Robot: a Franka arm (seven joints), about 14 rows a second.
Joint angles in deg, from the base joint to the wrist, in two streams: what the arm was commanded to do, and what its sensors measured. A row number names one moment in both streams.
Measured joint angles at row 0:
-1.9 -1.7 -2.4 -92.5 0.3 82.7 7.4
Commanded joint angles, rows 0 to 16:
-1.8 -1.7 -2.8 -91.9 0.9 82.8 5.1
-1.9 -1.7 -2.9 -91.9 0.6 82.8 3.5
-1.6 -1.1 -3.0 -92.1 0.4 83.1 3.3
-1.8 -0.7 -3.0 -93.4 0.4 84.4 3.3
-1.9 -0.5 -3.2 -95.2 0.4 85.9 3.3
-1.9 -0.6 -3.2 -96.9 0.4 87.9 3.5
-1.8 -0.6 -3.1 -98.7 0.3 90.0 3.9
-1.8 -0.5 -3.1 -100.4 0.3 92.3 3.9
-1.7 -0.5 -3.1 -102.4 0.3 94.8 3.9
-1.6 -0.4 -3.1 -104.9 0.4 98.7 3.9
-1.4 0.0 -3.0 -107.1 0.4 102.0 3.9
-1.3 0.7 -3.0 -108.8 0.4 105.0 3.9
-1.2 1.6 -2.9 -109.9 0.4 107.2 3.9
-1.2 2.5 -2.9 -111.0 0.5 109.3 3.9
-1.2 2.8 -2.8 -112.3 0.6 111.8 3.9
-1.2 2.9 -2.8 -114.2 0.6 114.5 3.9
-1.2 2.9 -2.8 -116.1 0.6 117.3 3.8
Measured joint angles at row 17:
-1.9 3.6 -2.4 -112.7 0.3 113.0 4.5
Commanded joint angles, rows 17 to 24:
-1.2 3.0 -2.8 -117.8 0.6 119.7 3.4
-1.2 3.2 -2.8 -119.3 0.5 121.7 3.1
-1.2 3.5 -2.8 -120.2 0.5 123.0 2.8
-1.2 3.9 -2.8 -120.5 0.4 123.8 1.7
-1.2 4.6 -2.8 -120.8 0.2 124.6 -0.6
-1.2 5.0 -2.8 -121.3 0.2 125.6 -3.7
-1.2 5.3 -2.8 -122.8 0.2 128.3 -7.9
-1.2 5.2 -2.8 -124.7 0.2 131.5 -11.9
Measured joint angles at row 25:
-1.8 5.4 -2.4 -121.6 0.2 126.6 -5.4
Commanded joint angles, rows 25 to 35:
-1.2 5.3 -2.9 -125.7 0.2 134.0 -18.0
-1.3 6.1 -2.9 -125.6 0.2 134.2 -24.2
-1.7 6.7 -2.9 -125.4 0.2 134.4 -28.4
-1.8 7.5 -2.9 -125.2 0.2 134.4 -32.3
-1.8 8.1 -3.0 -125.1 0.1 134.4 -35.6
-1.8 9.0 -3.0 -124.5 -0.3 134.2 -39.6
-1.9 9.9 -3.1 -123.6 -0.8 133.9 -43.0
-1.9 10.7 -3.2 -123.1 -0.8 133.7 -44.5
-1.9 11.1 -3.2 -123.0 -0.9 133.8 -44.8
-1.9 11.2 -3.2 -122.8 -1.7 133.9 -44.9
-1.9 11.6 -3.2 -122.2 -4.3 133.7 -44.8
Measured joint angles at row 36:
-1.9 10.3 -2.9 -124.0 -1.4 133.4 -43.5
